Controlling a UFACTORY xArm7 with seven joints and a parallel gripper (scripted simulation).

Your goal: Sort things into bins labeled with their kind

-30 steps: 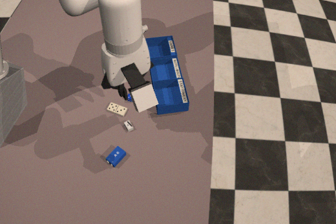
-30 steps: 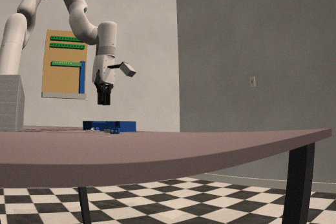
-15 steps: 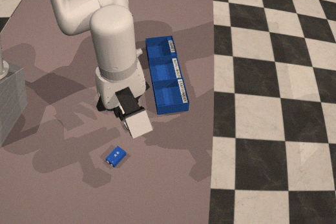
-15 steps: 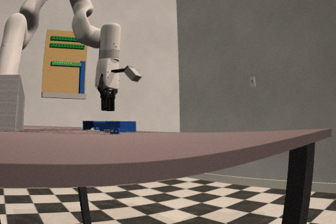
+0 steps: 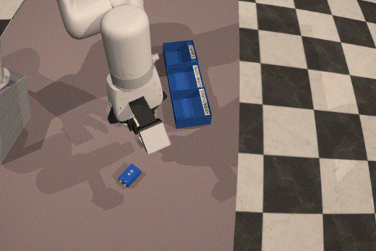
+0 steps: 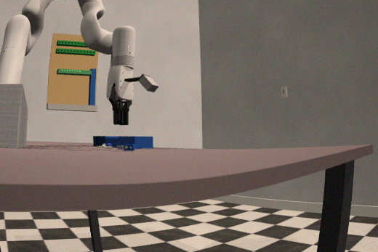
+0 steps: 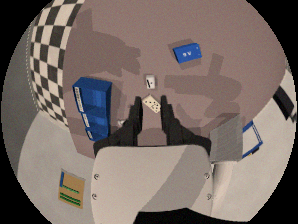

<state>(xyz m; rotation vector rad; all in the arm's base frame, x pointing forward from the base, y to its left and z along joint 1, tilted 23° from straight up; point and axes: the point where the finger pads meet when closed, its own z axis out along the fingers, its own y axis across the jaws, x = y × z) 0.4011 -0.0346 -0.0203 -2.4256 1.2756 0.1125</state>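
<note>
The white sharpener is 80 mm below my hand. Also, from my hand: blue battery 100 mm to the right, 80 mm below, 20 mm behind; then blue die 90 mm to the left, 90 mm below, 10 mm behind; then cream domino 90 mm below, 50 mm to the left, 40 mm behind.
</note>
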